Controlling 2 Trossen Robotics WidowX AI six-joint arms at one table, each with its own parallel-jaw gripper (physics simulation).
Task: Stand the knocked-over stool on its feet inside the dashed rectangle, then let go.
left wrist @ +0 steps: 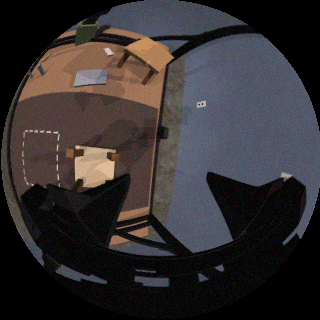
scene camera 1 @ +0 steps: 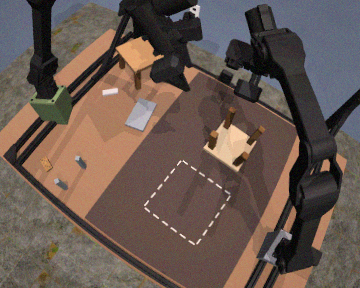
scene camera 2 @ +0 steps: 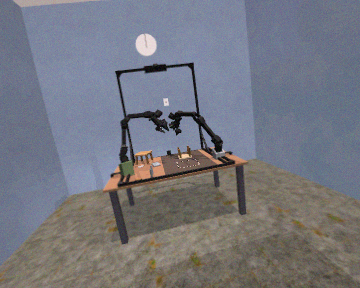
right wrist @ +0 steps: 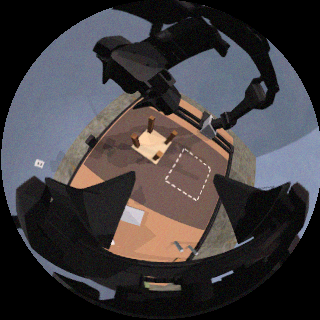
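Pixels of known places: left gripper, fingertip midpoint: (left wrist: 168, 176) (scene camera 1: 251, 69) (scene camera 2: 175, 133) (right wrist: 118, 94); right gripper, fingertip midpoint: (scene camera 1: 189, 78) (scene camera 2: 167, 131) (right wrist: 176, 176); left arm's base, origin of the base link: (scene camera 1: 286, 250) (scene camera 2: 218, 150) (right wrist: 213, 124); right arm's base, origin of the base link: (scene camera 1: 47, 93) (scene camera 2: 125, 162).
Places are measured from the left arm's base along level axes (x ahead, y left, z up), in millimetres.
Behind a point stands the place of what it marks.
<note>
The knocked-over stool (scene camera 1: 231, 141) {x 297, y -264, z -60 mm} (scene camera 2: 185, 156) {x 293, y -220, z -60 mm} (left wrist: 95, 167) {x 295, y -258, z -60 mm} (right wrist: 151, 146) {x 307, y -247, z -60 mm} lies upside down on the dark mat, its pale seat down and its brown legs pointing up. It is outside the dashed rectangle (scene camera 1: 230, 194) {x 224, y -100, z -74 mm} (left wrist: 58, 133) (right wrist: 185, 150) {x 220, y -87, z -74 mm}, beyond it toward the back right in scene camera 1. My left gripper (scene camera 1: 243, 72) {x 346, y -350, z 198 mm} (scene camera 2: 175, 125) (left wrist: 168, 176) {x 346, y -350, z 198 mm} is open and empty, high above the table's back side. My right gripper (scene camera 1: 182, 69) {x 456, y -182, z 244 mm} (scene camera 2: 164, 129) {x 456, y -182, z 244 mm} (right wrist: 176, 176) {x 456, y -182, z 244 mm} is open and empty, raised over the back, left of the left gripper in scene camera 1.
An upright stool (scene camera 1: 140, 52) {x 737, y -368, z 33 mm} (left wrist: 149, 52) {x 716, y -372, z 33 mm} stands at the back left. A grey plate (scene camera 1: 141, 114) {x 619, y -195, z -69 mm}, a white piece (scene camera 1: 110, 92) {x 776, y -214, z -67 mm}, two grey pegs (scene camera 1: 80, 162) {x 670, y 72, z -24 mm} (scene camera 1: 60, 184) {x 680, y 165, z -19 mm} and a small orange piece (scene camera 1: 46, 164) {x 796, y 140, z -70 mm} lie left of the mat. A black frame surrounds the table.
</note>
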